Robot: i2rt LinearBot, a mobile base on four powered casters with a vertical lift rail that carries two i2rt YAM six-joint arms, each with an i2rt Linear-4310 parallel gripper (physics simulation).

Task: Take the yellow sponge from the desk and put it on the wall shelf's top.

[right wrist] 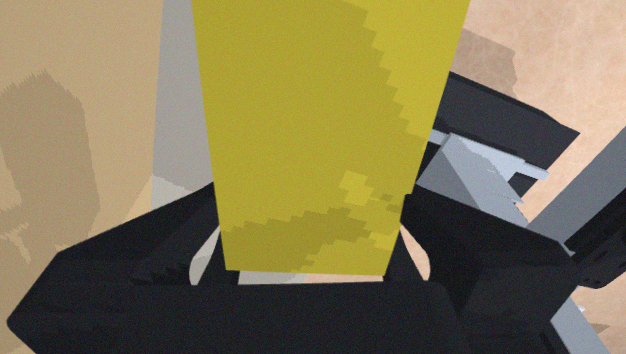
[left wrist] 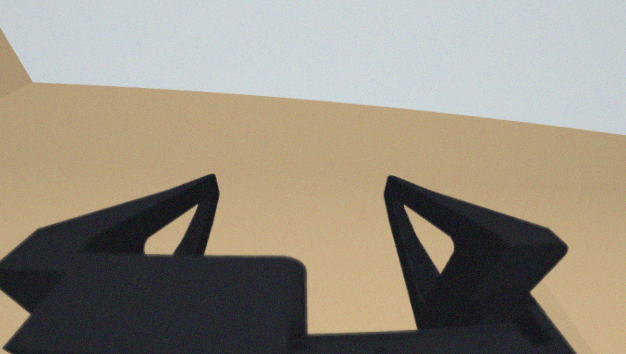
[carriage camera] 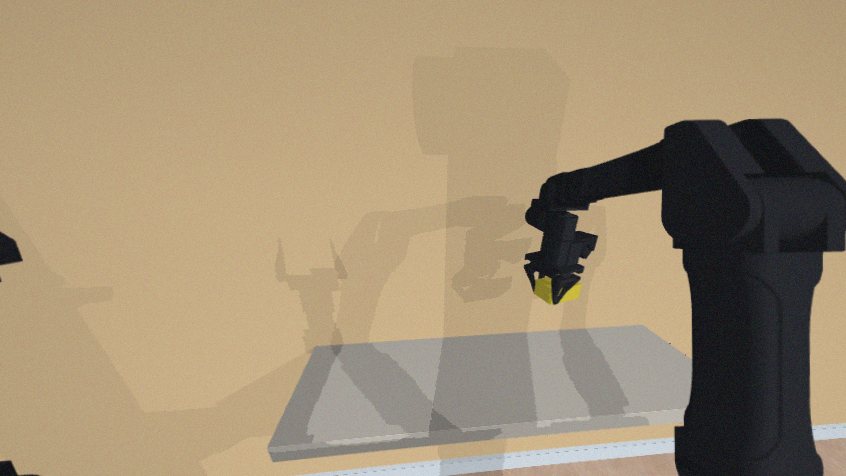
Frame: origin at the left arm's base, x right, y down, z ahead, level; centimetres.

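Seen in the pictures: left gripper, between the fingertips: (left wrist: 302,184); right gripper, between the fingertips: (right wrist: 308,178) (carriage camera: 545,298).
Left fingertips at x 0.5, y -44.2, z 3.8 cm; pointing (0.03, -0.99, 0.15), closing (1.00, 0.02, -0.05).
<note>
A point is followed by its place in that frame.
The yellow sponge (carriage camera: 544,289) @[x 61.6, y -12.1, z 34.8 cm] (right wrist: 305,125) @[x 66.6, y -13.1, z 36.9 cm] is held between the fingers of my right gripper (carriage camera: 554,290) @[x 62.6, y -9.3, z 35.3 cm], which is shut on it. In the carriage camera view, sponge and gripper appear above the back right part of the wall shelf (carriage camera: 485,378) @[x 49.5, y 14.1, z 33.6 cm], apart from its top. The grey shelf top also shows as a strip (right wrist: 181,100) @[x 51.8, y 14.1, z 46.0 cm] left of the sponge in the right wrist view. My left gripper (left wrist: 302,184) @[x 0.5, y -44.2, z 3.8 cm] is open and empty, facing the wall. The sponge's far end runs out of the right wrist view. The desk does not show.
The tan wall (carriage camera: 177,148) @[x -19.3, y -43.7, z 47.0 cm] (left wrist: 300,145) @[x 3.4, y -111.5, z 47.6 cm] stands behind the shelf, with arm shadows on it. A white baseboard (carriage camera: 562,458) @[x 94.7, y 85.3, z 48.4 cm] and the floor (carriage camera: 621,465) @[x 121.0, y 89.1, z 46.5 cm] lie below. My right arm's dark column (carriage camera: 751,355) @[x 60.0, y -25.2, z 4.8 cm] hides the shelf's right end. Parts of my base (right wrist: 500,120) @[x 51.3, y 59.2, z -28.0 cm] show at the right wrist view's right.
</note>
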